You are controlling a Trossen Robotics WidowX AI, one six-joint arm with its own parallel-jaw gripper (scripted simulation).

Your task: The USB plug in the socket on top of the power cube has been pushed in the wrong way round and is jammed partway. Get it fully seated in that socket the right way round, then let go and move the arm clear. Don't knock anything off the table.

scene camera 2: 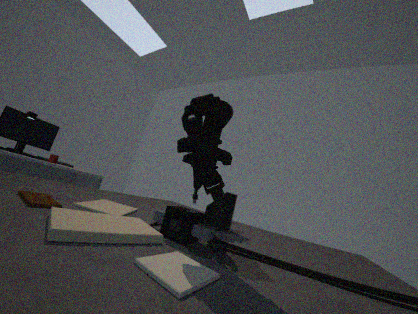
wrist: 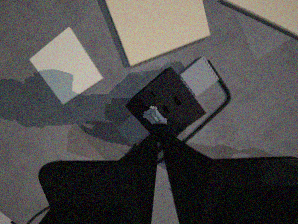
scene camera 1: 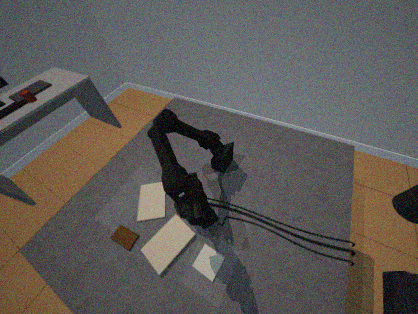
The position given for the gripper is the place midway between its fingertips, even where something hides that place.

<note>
In view: the gripper [scene camera 2: 196,189] and a power cube [wrist: 174,101].
The gripper shows as well in the wrist view [wrist: 159,136].
</note>
